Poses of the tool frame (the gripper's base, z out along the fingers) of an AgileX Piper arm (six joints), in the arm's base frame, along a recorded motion.
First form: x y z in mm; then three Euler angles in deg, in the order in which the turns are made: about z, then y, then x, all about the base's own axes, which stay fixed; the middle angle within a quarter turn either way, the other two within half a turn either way.
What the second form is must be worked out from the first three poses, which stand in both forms.
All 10 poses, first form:
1: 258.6, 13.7, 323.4, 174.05, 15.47, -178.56
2: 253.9, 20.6, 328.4, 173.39, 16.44, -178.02
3: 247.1, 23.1, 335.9, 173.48, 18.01, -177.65
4: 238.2, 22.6, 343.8, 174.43, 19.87, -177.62
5: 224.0, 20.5, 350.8, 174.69, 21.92, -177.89
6: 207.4, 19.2, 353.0, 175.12, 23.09, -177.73
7: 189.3, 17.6, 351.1, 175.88, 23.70, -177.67
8: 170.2, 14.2, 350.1, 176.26, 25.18, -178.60
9: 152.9, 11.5, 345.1, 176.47, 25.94, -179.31
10: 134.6, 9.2, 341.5, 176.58, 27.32, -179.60
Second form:
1:
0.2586, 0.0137, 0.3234
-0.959, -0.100, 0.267
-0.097, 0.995, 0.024
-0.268, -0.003, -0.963

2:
0.2539, 0.0206, 0.3284
-0.953, -0.110, 0.283
-0.105, 0.994, 0.033
-0.285, 0.002, -0.959

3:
0.2471, 0.0231, 0.3359
-0.945, -0.108, 0.309
-0.101, 0.994, 0.039
-0.312, 0.006, -0.950

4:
0.2382, 0.0226, 0.3438
-0.936, -0.091, 0.340
-0.083, 0.996, 0.039
-0.342, 0.008, -0.940

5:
0.2240, 0.0205, 0.3508
-0.924, -0.086, 0.373
-0.079, 0.996, 0.034
-0.375, 0.002, -0.927

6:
0.2074, 0.0192, 0.3530
-0.917, -0.078, 0.392
-0.070, 0.997, 0.036
-0.394, 0.006, -0.919

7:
0.1893, 0.0176, 0.3511
-0.913, -0.066, 0.402
-0.055, 0.998, 0.037
-0.403, 0.012, -0.915

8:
0.1702, 0.0142, 0.3501
-0.903, -0.059, 0.425
-0.055, 0.998, 0.022
-0.426, -0.003, -0.905

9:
0.1529, 0.0115, 0.3451
-0.898, -0.055, 0.437
-0.056, 0.998, 0.011
-0.437, -0.015, -0.899

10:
0.1346, 0.0092, 0.3415
-0.887, -0.053, 0.459
-0.056, 0.998, 0.006
-0.459, -0.020, -0.888

